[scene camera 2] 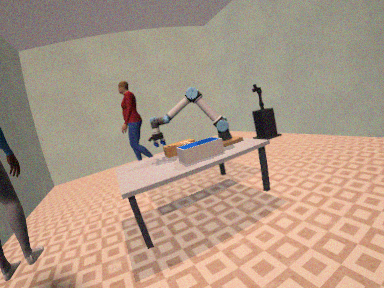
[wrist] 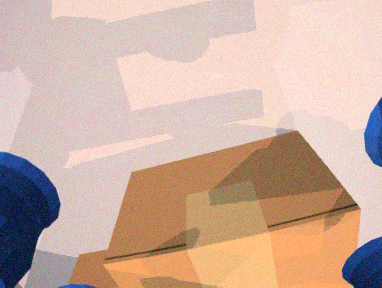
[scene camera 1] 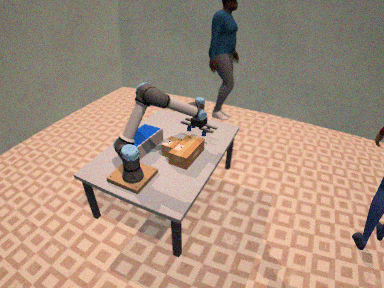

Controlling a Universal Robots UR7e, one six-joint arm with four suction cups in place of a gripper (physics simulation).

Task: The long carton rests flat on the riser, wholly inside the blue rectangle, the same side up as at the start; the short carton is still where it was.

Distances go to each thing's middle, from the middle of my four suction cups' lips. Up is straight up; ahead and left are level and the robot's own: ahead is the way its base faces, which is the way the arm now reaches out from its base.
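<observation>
Long carton (scene camera 1: pixel 190 147): 100 mm below my suction cup, 190 mm behind, 20 mm to the right of it. Riser (scene camera 2: pixel 198 150): 90 mm below my suction cup, 290 mm behind, 380 mm to the left of it. Of these, by their middles, long carton nearest to my suction cup.
</observation>
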